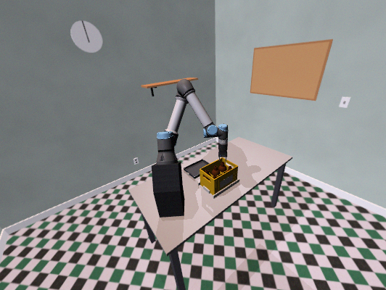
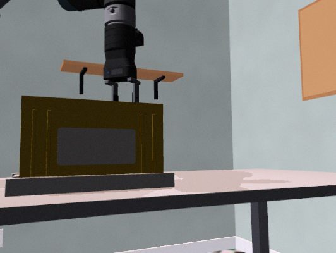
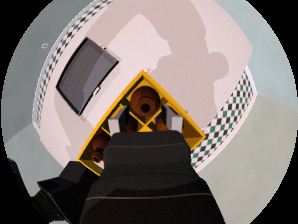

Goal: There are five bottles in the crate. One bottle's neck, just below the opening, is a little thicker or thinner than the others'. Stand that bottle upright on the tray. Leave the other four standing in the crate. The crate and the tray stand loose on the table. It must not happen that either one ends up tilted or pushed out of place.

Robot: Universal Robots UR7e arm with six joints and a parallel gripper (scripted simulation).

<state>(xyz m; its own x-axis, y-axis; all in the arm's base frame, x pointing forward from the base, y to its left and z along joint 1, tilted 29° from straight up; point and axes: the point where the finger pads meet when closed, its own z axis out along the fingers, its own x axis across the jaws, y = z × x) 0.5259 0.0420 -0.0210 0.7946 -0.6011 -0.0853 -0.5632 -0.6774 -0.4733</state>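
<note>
My gripper is now 11 cm above the brown bottle. From my hand the other things lie so: dark tray: 13 cm behind, 22 cm to the left, 19 cm below; then crate: 8 cm behind, 6 cm to the right, 12 cm below.
</note>
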